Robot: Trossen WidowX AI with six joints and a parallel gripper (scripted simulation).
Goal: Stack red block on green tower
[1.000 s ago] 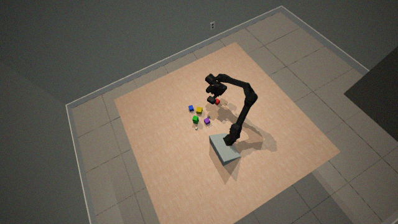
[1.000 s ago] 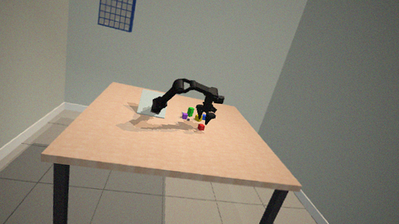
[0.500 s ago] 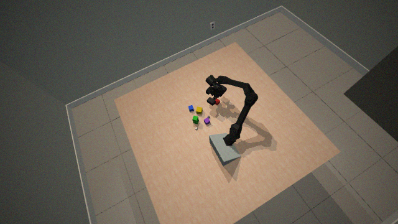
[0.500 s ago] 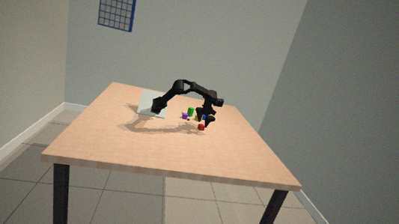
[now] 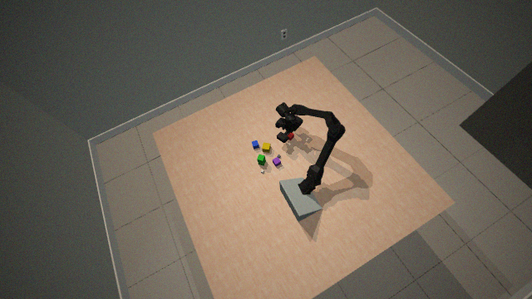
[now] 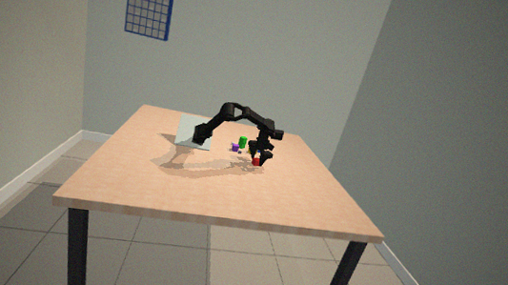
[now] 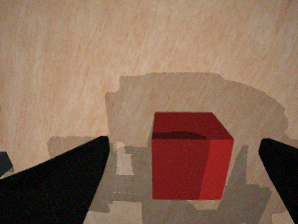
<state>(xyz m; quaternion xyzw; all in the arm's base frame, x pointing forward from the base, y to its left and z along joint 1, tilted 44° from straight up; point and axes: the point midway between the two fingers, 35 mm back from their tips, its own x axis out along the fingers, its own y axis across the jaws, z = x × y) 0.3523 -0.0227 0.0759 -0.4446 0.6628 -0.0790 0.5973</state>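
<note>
The red block lies right at my gripper tip. From my gripper tip the other things lie so: yellow block 2 cm behind, 16 cm to the left, 1 cm above; then blue block 2 cm ahead, 22 cm to the left; then purple block 13 cm behind, 14 cm to the left.
</note>
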